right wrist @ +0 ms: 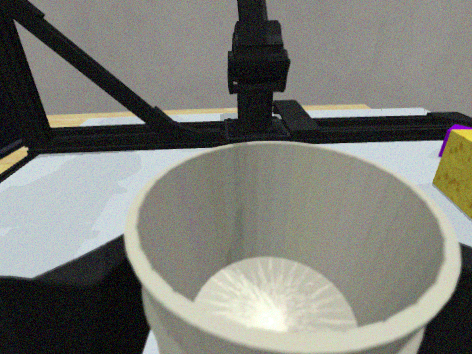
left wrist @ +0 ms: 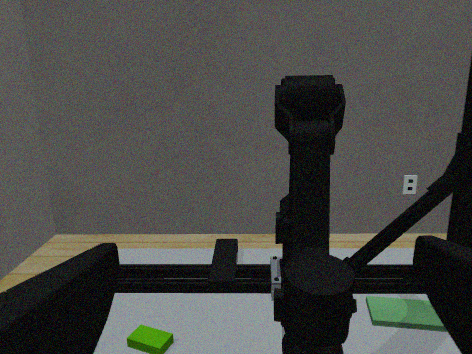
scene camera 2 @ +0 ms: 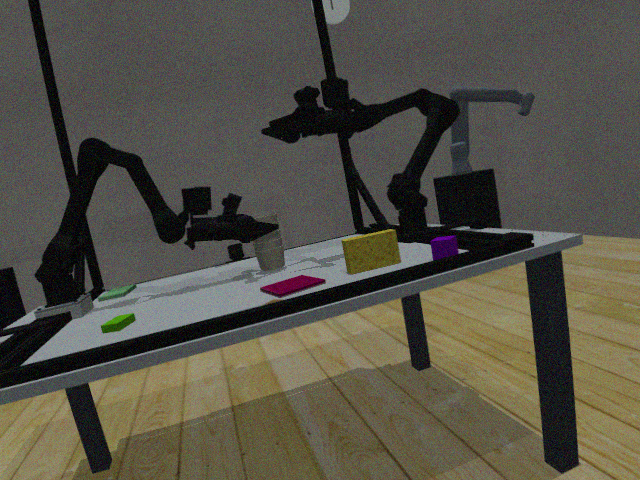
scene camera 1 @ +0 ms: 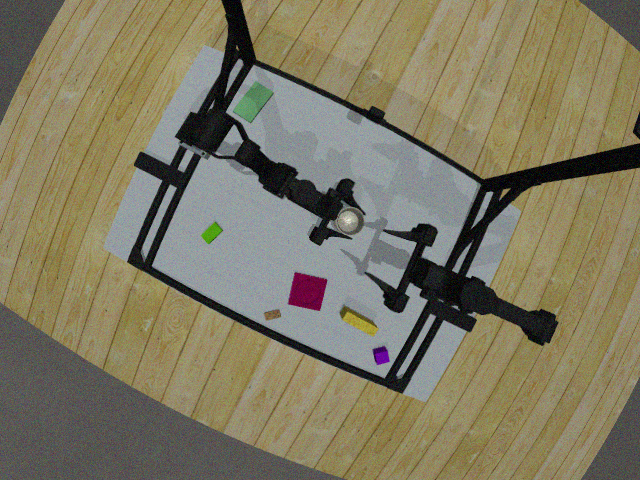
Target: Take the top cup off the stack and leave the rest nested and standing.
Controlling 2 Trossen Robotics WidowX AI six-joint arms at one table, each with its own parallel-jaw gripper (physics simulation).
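Frame: origin at the left arm's base, x up, y right, z ahead, level; centimetres.
Where they show: left gripper, fingertip midpoint: point(left wrist: 266, 253) point(scene camera 2: 265, 127) point(scene camera 1: 374, 251); right gripper, fingertip midpoint: point(right wrist: 266, 220) point(scene camera 2: 276, 225) point(scene camera 1: 358, 226); left arm's base, origin of the base link: point(right wrist: 254, 126) point(scene camera 2: 414, 230); right arm's base, origin of the base link: point(scene camera 2: 63, 301).
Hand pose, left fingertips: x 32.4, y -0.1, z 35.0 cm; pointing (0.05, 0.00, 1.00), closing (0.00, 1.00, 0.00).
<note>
Things, the pixels of their top centre, and the offset from my left fingertips. "spot": a spot on its surface instead. Level surfaces: height alone.
- grey table, its level: dx -34.5 cm
- top cup, middle of its top: point(right wrist: 280, 195) point(scene camera 2: 262, 216) point(scene camera 1: 350, 221) dx -20.5, dy +4.9, dz +4.0 cm
- pale green tile, middle of its top: point(left wrist: 406, 310) point(scene camera 2: 117, 290) point(scene camera 1: 253, 101) dx -33.5, dy +27.6, dz +44.6 cm
- lime block, middle of its top: point(left wrist: 149, 335) point(scene camera 2: 117, 319) point(scene camera 1: 211, 233) dx -33.0, dy -14.2, dz +39.0 cm
- magenta flat square, surface spot: point(scene camera 2: 292, 285) point(scene camera 1: 304, 297) spot: dx -33.7, dy -20.6, dz +5.8 cm
- yellow block, middle of its top: point(scene camera 2: 368, 234) point(scene camera 1: 360, 324) dx -27.5, dy -20.5, dz -12.0 cm
- purple cube, middle of its top: point(scene camera 2: 443, 238) point(scene camera 1: 382, 357) dx -30.5, dy -28.6, dz -24.2 cm
- small brown block, middle of its top: point(scene camera 1: 272, 315) dx -33.7, dy -29.8, dz +12.3 cm
The beige cup stack point(scene camera 1: 350, 220) point(scene camera 2: 269, 251) stands upright on the grey table point(scene camera 1: 261, 257), near its middle. I cannot make out the separate cups in it. My right gripper point(scene camera 1: 352, 221) point(scene camera 2: 271, 229) is shut on the top cup at its rim, one finger on each side. In the right wrist view the top cup point(right wrist: 270, 225) fills the picture and I look down into it. My left gripper point(scene camera 1: 376, 253) point(scene camera 2: 265, 130) is open and empty. It hangs high above the table, just to the right of the stack in the overhead view.
On the table lie a pale green tile point(scene camera 1: 253, 102) point(scene camera 2: 116, 291) point(left wrist: 389, 310), a lime block point(scene camera 1: 211, 232) point(scene camera 2: 118, 322) point(left wrist: 150, 338), a magenta flat square point(scene camera 1: 308, 290) point(scene camera 2: 292, 285), a yellow block point(scene camera 1: 359, 321) point(scene camera 2: 370, 250), a purple cube point(scene camera 1: 381, 355) point(scene camera 2: 444, 247) and a small brown block point(scene camera 1: 272, 314).
</note>
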